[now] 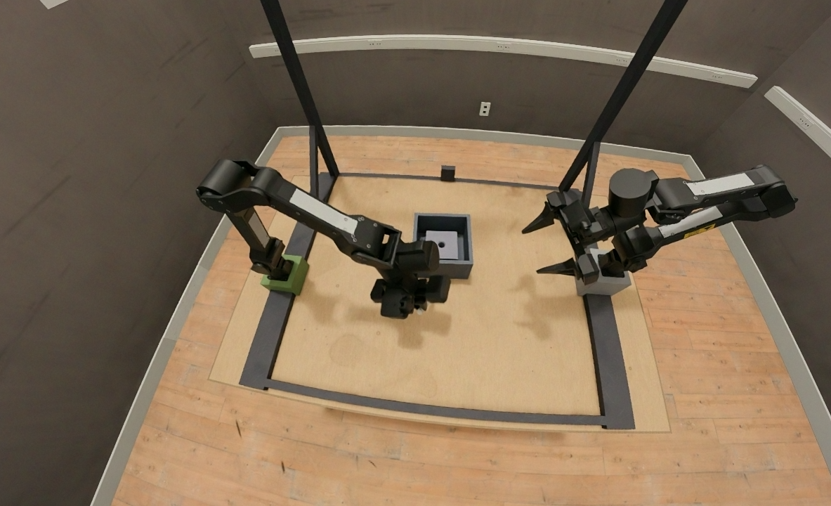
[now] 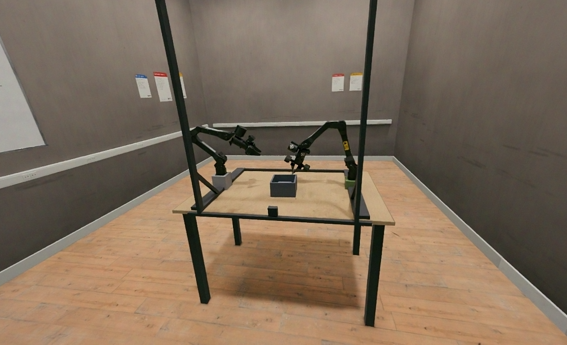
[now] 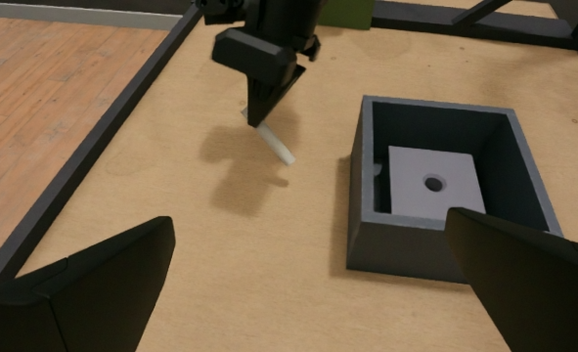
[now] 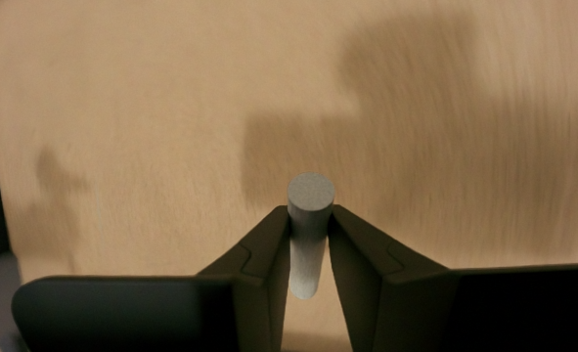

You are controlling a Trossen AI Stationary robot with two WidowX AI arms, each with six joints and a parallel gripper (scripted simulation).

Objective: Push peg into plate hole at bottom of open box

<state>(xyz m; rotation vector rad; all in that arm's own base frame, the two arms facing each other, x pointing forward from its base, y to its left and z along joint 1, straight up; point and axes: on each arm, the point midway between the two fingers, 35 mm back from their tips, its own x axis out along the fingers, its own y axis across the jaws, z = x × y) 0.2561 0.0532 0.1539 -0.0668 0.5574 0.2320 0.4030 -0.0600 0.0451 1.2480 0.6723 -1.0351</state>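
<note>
The peg is 1 cm behind my right hand, 2 cm to the left of it and 4 cm below it. The rest, counted from my right hand: dark border strip (24 cm ahead, 3 cm to the left, 9 cm below); grey plate (18 cm behind, 6 cm to the left, 6 cm below).
</note>
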